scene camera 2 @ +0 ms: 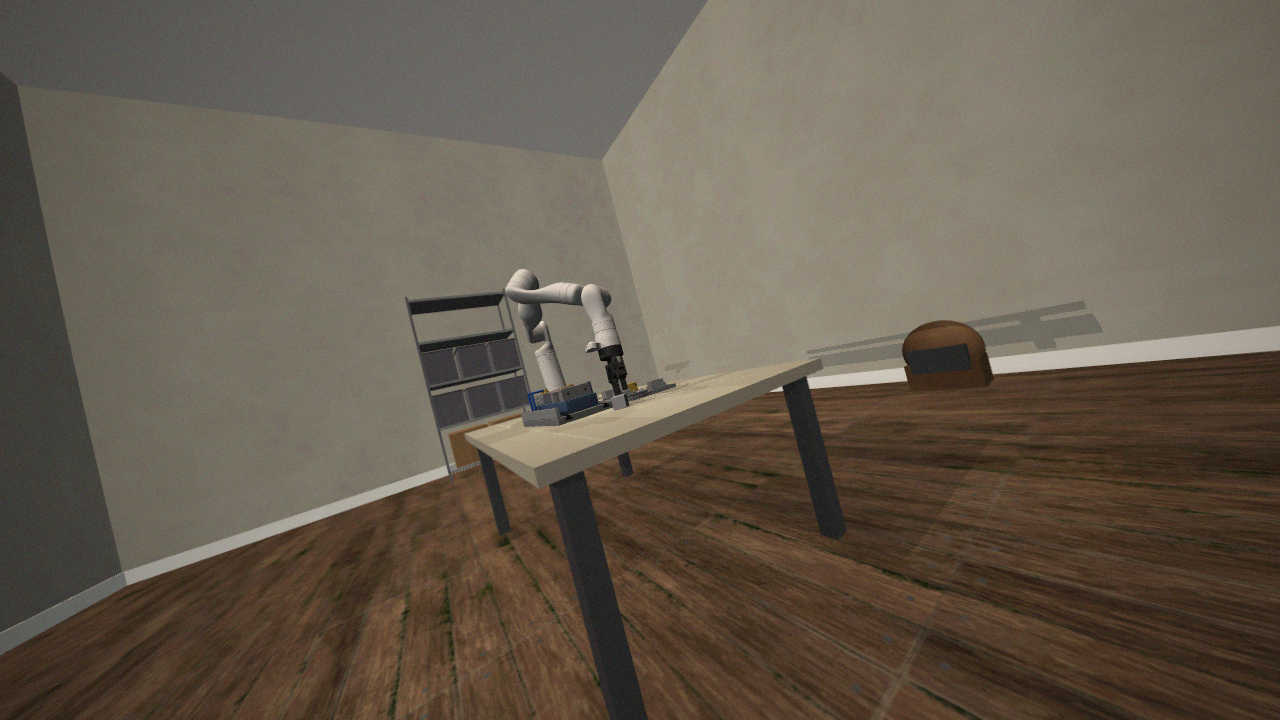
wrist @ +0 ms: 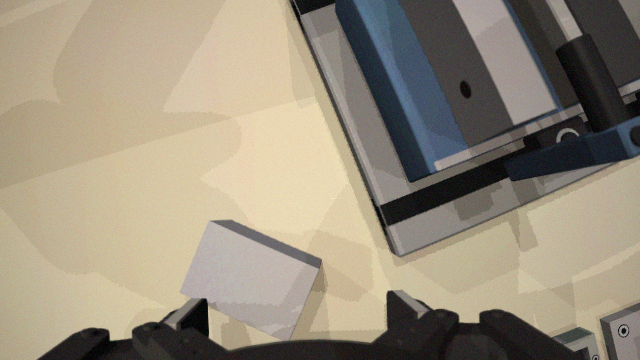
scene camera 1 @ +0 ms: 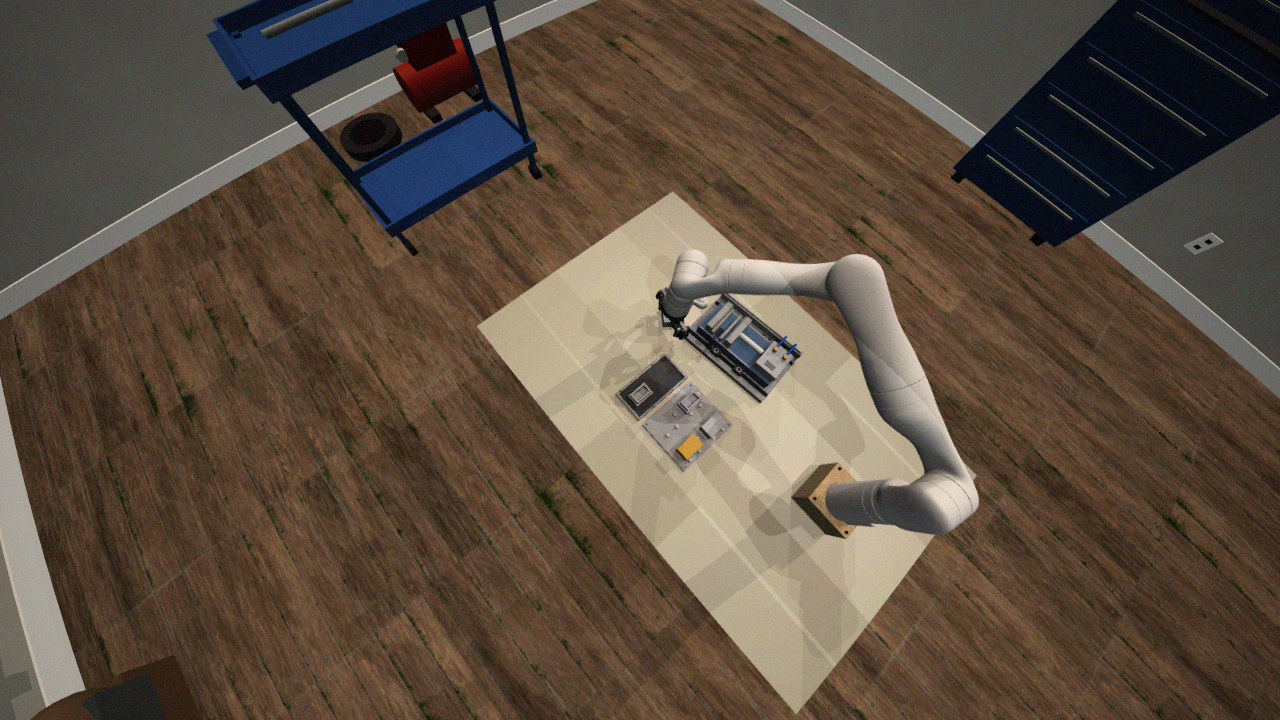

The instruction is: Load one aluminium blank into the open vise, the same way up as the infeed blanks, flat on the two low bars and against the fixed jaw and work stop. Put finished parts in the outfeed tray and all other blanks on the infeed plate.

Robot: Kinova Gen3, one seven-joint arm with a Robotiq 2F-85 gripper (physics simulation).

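Seen in the pictures: gripper, fingertip midpoint: [scene camera 2: 621, 393] [wrist: 298, 316] [scene camera 1: 668, 321]; arm's base, link origin: [scene camera 2: 557, 388] [scene camera 1: 842, 501].
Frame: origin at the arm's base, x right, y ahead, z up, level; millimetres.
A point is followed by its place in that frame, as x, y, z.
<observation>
A plain pale-grey aluminium blank [wrist: 252, 277] @(28, 676, -61) [scene camera 2: 620, 402] @(40, 706, -79) lies on the table beside the vise [scene camera 1: 742, 338] @(118, 475, -15) [scene camera 2: 572, 400] @(141, 598, -41) [wrist: 482, 80] @(80, 571, -7), turned askew to my fingers. My gripper [scene camera 1: 678, 329] @(6, 658, -59) [scene camera 2: 619, 392] @(6, 658, -59) [wrist: 298, 316] @(6, 658, -59) is open and empty, low by the blank. In the wrist view the left fingertip overlaps the blank's lower left corner, and the right one stands clear of it; whether they touch is unclear. The vise jaws stand apart with no blank seen between them. The infeed plate [scene camera 1: 696, 424] @(-130, 379, -89) [wrist: 617, 345] @(-72, 480, -89) bears a pocketed grey part [scene camera 1: 690, 402] @(-107, 435, -68), a grey block [scene camera 1: 713, 427] @(-109, 343, -53) and a yellow block [scene camera 1: 689, 447] @(-195, 346, -53).
The dark outfeed tray [scene camera 1: 666, 372] @(-95, 548, -91) [wrist: 582, 345] @(-62, 506, -85) holds one pocketed grey part [scene camera 1: 640, 393] @(-199, 544, -71) and lies beside the infeed plate. In the wrist view a black rod [wrist: 592, 82] @(71, 533, -3) on a blue bracket [wrist: 565, 157] @(48, 532, -29) sticks out at the vise's near side. The arm's wooden base block [scene camera 1: 816, 501] @(-52, 46, 4) stands farther along the table.
</observation>
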